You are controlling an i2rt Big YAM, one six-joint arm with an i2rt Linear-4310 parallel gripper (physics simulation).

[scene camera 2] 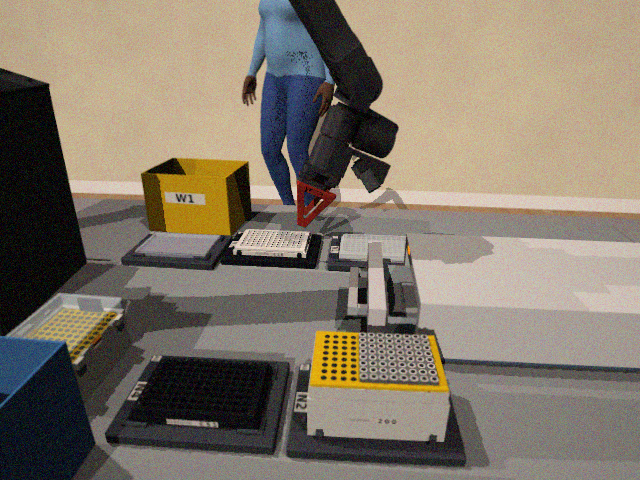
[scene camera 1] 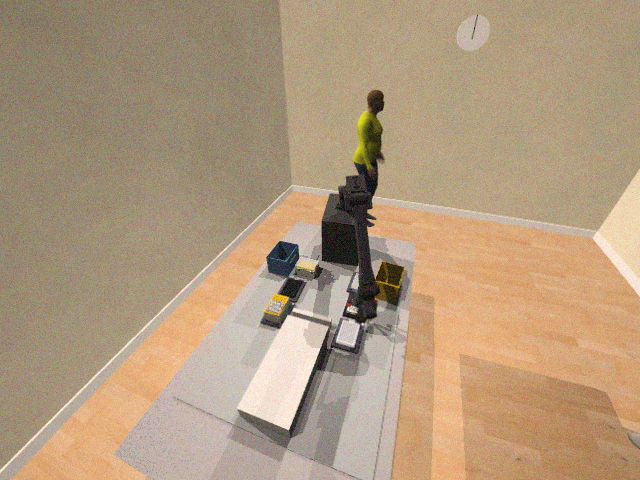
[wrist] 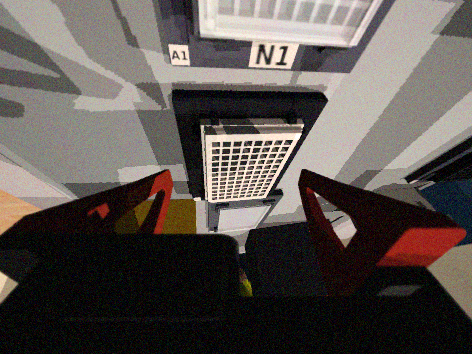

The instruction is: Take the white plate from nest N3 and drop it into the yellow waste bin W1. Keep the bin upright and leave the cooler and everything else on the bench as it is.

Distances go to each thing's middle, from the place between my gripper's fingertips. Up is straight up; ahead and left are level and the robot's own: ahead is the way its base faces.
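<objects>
Positions relative to my hand: nest N3 (scene camera 2: 228, 258), 5 cm below, 5 cm behind, 2 cm to the right; black plate (scene camera 2: 187, 392), 4 cm below, 40 cm to the right, 1 cm behind; long white box (scene camera 2: 519, 301), 2 cm below, 37 cm ahead, 17 cm to the right; yellow bin W1 (scene camera 1: 389, 276), 9 cm to the left, 24 cm behind.
</objects>
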